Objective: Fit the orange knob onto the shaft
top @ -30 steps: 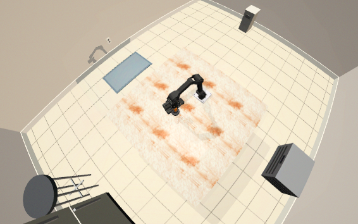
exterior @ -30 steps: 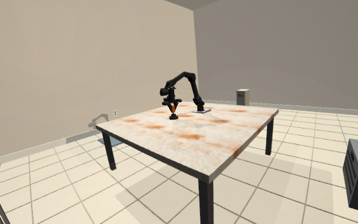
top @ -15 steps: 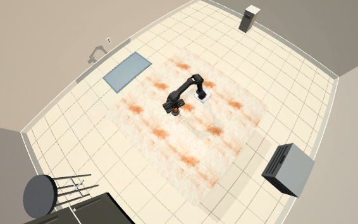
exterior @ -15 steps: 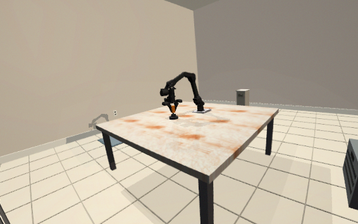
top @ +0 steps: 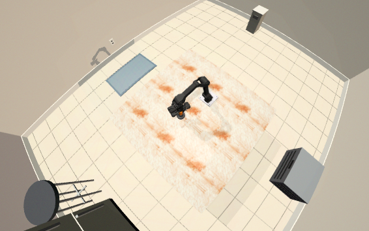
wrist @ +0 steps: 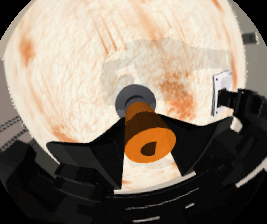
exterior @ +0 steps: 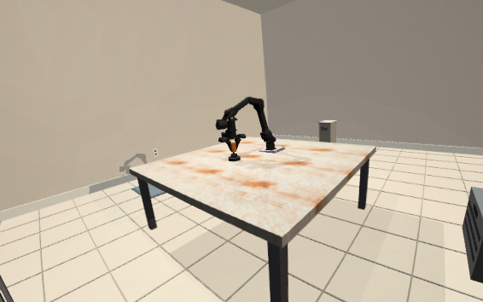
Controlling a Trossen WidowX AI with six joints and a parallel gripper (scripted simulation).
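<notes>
Right now the orange knob is 20 mm above my gripper tip. Round my gripper tip: dark round pedestal 40 mm below.
</notes>
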